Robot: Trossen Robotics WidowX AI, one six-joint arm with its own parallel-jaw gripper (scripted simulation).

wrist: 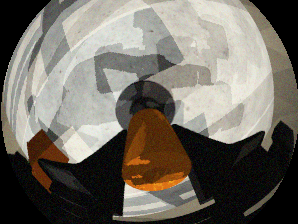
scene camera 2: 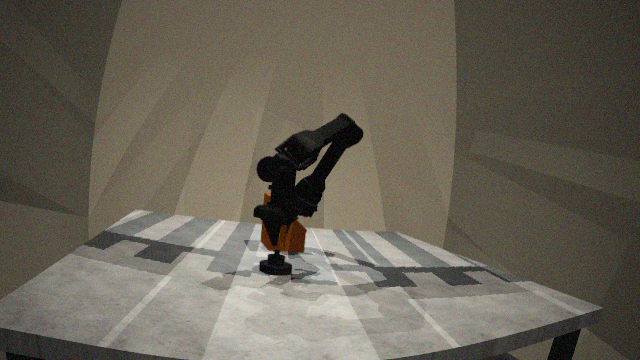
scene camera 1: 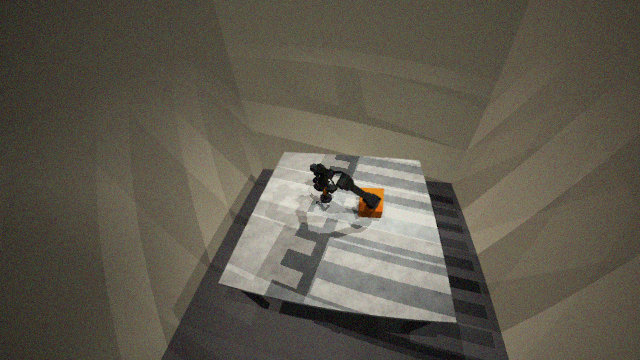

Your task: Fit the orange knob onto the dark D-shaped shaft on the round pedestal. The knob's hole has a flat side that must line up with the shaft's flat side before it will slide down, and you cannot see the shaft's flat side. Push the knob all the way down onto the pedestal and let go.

Labels:
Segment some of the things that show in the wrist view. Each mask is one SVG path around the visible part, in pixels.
My gripper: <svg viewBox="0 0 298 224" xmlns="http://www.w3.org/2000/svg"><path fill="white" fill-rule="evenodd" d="M294 131L287 127L286 123L279 121L271 135L273 143L267 152L261 145L265 131L257 132L233 144L226 144L181 125L170 125L180 143L184 145L189 160L192 160L188 176L198 202L205 204L214 200L214 204L169 220L112 220L113 216L124 217L122 208L125 181L121 176L121 167L124 164L122 159L128 129L122 129L112 137L112 140L97 149L97 152L94 151L78 164L57 163L43 157L37 159L37 164L52 180L48 190L32 175L31 164L23 155L16 151L9 160L24 192L52 224L249 224L270 200L247 216L243 216L243 212L266 197L266 194L269 194L286 175L293 157Z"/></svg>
An orange knob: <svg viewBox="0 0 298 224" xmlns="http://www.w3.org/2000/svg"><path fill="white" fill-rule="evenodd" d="M144 109L144 111L137 112L136 115L130 117L128 137L126 137L124 159L122 159L124 164L121 167L121 176L124 177L125 183L133 186L134 189L162 190L170 188L170 186L177 185L188 177L190 168L192 168L192 163L190 163L192 160L189 160L184 145L180 143L178 136L174 133L173 128L170 127L168 117L164 113L156 111L156 109Z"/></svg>

